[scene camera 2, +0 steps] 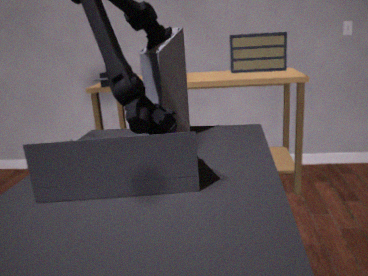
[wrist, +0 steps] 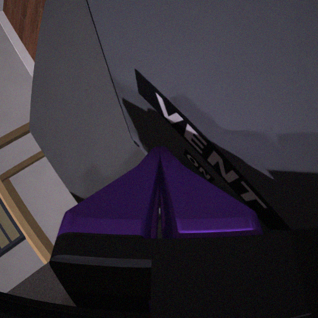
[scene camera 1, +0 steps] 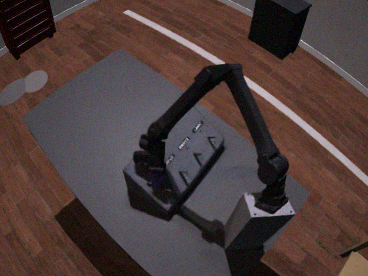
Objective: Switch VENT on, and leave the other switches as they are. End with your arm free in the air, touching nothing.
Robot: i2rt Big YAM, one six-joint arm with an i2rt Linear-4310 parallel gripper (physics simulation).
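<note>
The dark grey switch panel slopes on the grey table. My gripper is shut with nothing between its purple fingers, low over the panel's VENT end. In the wrist view the VENT label and its small ON mark lie just beyond the fingertips, seen at a steep slant. The VENT lever is hidden, so its position and any contact cannot be told. In scene camera 1 the LAMP label, BRAKE label and three other levers show, including the LAMP-side lever. In scene camera 2 the fingertips are hidden behind the panel.
The arm's pale pedestal stands at one end of the grey table. A wooden bench with a three-row organizer stands by the wall. A black cabinet stands on the floor beyond a white line.
</note>
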